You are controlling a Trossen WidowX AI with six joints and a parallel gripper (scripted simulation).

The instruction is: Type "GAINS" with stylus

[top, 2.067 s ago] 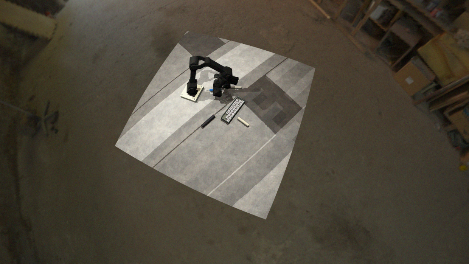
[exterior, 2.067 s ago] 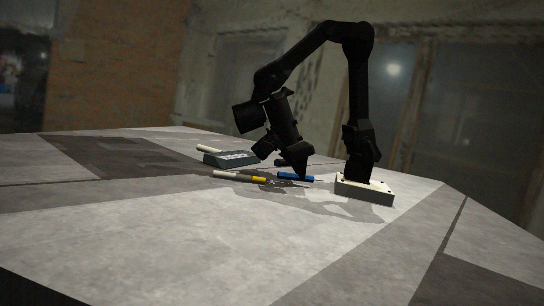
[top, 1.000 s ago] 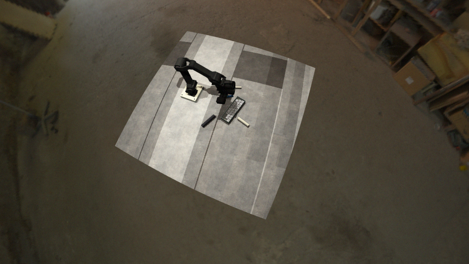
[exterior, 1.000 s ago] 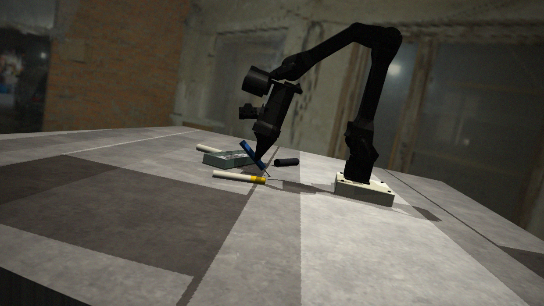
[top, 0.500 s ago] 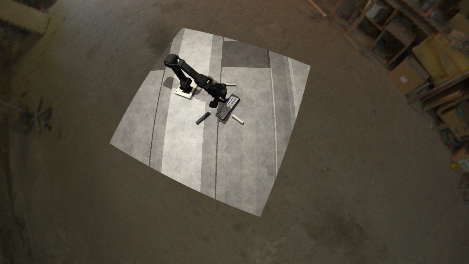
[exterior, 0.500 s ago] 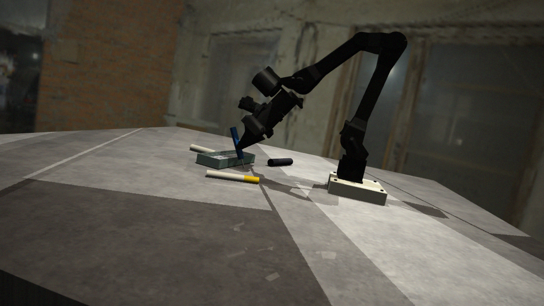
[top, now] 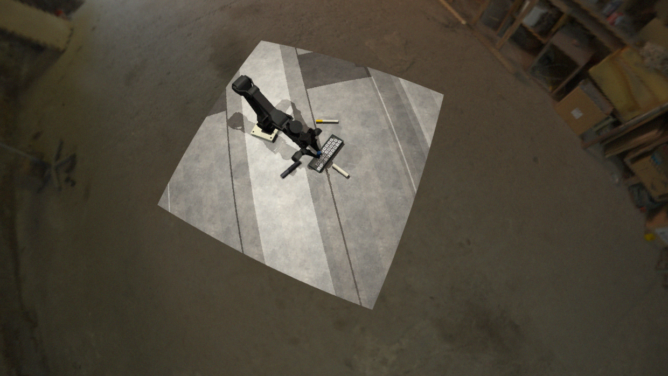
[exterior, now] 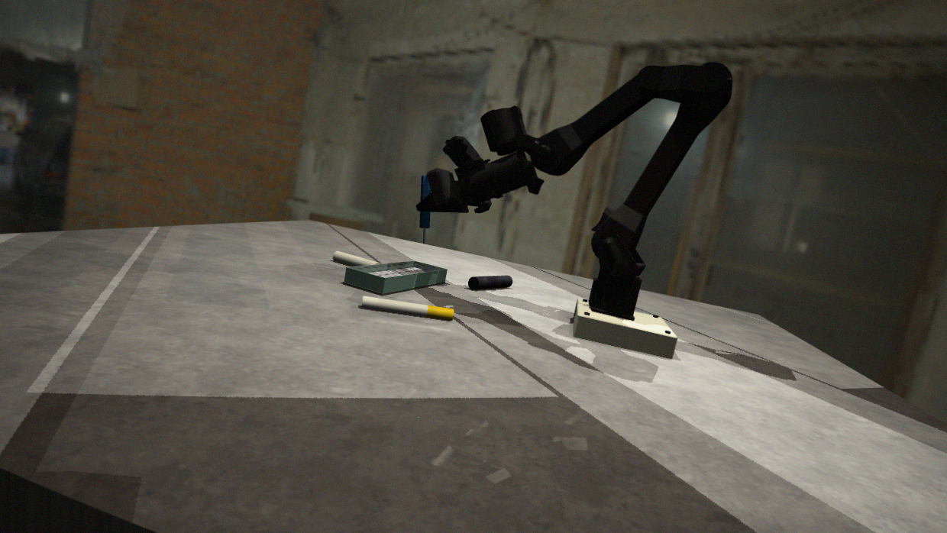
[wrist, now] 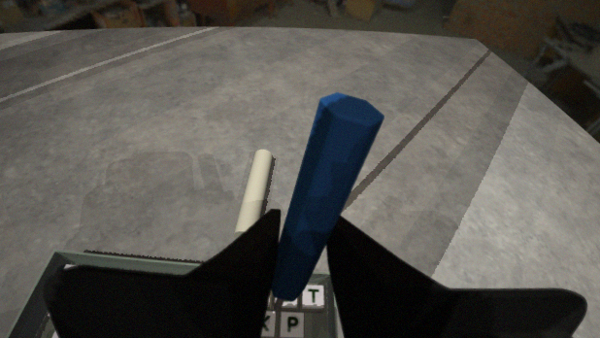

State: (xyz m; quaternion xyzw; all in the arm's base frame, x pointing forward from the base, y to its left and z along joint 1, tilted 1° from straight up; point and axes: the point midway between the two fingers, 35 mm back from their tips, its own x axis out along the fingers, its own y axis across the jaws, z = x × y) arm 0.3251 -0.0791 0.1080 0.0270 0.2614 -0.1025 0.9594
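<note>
Now: the stylus tip 5 cm below my gripper tip, 2 cm behind it and 1 cm to the left of it. Round my gripper tip: black cylinder (14 cm behind, 11 cm below, 8 cm to the right); cream cylinder (12 cm below, 10 cm ahead, 1 cm to the left); blue stylus (2 cm below, 1 cm to the left, 1 cm behind).
</note>
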